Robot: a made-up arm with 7 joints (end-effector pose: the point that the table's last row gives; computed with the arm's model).
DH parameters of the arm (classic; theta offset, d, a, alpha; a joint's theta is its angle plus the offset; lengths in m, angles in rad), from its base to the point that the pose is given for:
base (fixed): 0 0.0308 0 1.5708
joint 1: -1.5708 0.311 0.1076 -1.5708
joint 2: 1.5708 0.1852 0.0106 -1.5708
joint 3: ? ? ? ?
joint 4: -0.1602 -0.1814 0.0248 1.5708
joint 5: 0 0.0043 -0.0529 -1.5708
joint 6: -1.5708 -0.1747 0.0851 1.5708
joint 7: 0 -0.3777 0.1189 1.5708
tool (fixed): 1.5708 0.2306 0 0
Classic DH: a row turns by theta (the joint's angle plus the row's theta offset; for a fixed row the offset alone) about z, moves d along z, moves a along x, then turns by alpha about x.
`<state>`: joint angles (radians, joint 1 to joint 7).
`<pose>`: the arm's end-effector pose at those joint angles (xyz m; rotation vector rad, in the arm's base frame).
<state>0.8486 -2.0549 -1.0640 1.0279 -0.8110 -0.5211 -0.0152</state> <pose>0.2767 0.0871 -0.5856 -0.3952 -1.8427 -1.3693</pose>
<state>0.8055 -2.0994 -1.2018 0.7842 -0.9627 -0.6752 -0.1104</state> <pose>0.1524 0.0681 -0.5371 -0.5793 -1.5503 -1.2607</pose>
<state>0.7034 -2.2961 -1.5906 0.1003 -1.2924 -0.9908 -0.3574</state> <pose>0.0165 0.0249 -0.3016 -1.0388 -0.9018 -1.0291</pose>
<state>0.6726 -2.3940 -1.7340 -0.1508 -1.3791 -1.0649 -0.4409</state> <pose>0.0320 0.0281 -0.2214 -1.1953 -0.7050 -0.9923</pose>
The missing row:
joint 3: 1.4106 0 0.2137 3.1416
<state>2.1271 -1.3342 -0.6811 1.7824 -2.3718 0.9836 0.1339</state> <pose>-0.0493 -0.2338 -0.2716 2.3231 -0.3613 0.3132</pose>
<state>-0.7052 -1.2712 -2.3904 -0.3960 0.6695 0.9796 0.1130</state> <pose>0.2144 0.1100 -0.8744 -0.9542 -2.1044 -1.2084</pose>
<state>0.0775 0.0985 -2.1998 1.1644 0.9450 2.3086 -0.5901</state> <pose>0.4403 -0.5662 0.5871 0.0016 0.5099 0.7994</pose>
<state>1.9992 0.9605 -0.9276 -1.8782 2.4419 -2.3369 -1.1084</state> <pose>0.3165 -0.5741 0.2558 -0.1230 0.6974 1.7268</pose>
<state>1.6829 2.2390 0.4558 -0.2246 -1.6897 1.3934 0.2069</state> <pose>-0.0007 -0.8916 0.1031 0.1971 -0.7282 0.8595</pose>
